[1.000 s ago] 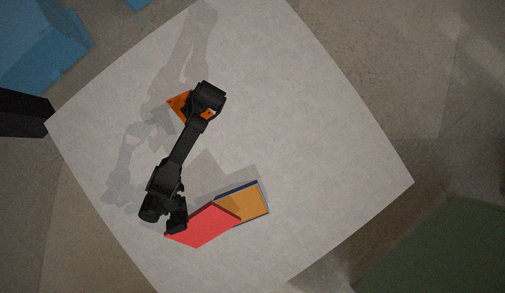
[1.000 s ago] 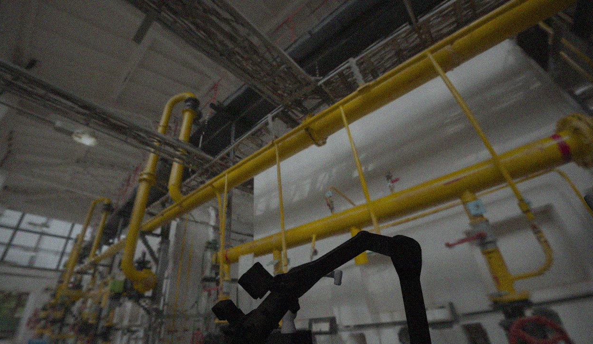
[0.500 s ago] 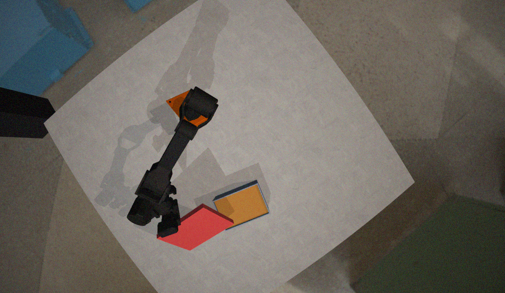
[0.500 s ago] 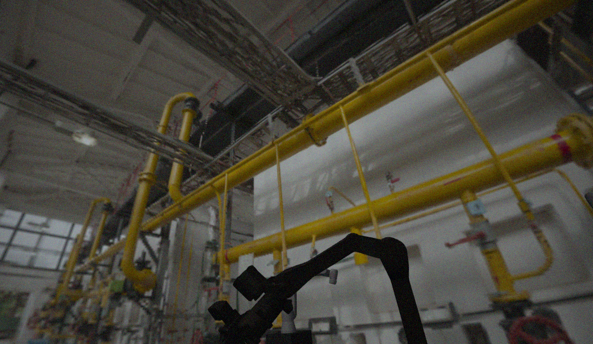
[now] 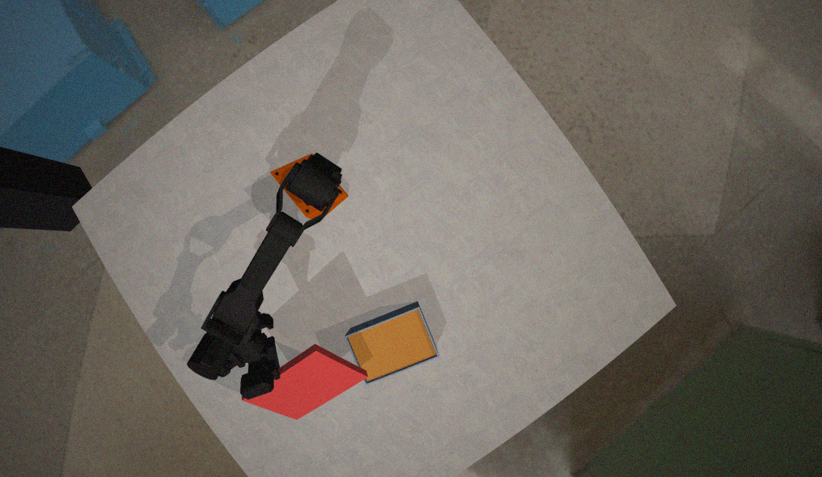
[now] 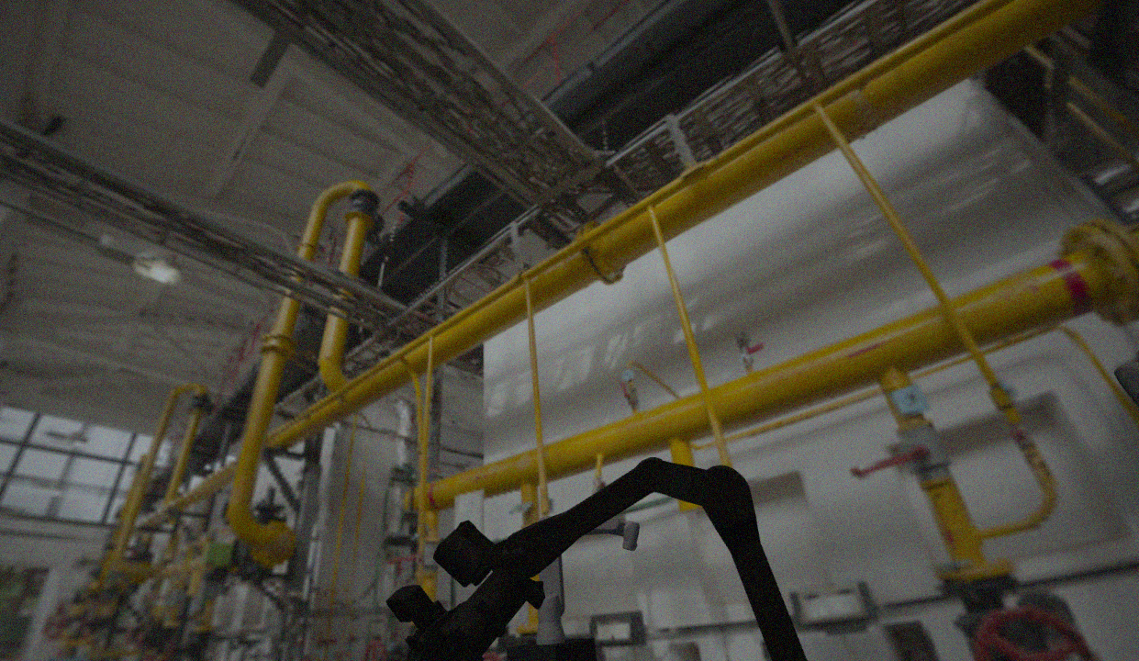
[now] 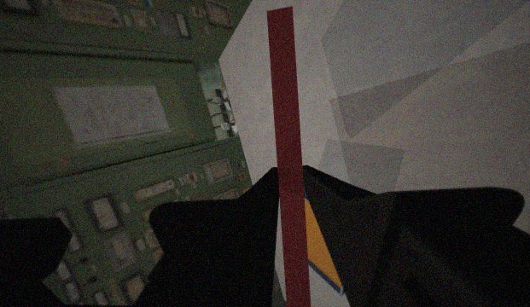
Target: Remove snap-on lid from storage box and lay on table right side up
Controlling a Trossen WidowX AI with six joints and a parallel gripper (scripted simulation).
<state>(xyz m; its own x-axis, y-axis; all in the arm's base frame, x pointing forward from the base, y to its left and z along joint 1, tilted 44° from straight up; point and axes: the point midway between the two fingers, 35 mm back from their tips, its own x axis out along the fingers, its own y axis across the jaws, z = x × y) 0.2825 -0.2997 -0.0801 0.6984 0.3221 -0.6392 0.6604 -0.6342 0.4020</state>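
The red lid lies 6 cm ahead of my gripper tip, 5 cm below it and 1 cm to the left of it. Round my gripper tip: storage box 21 cm to the left, 18 cm below, 12 cm ahead.
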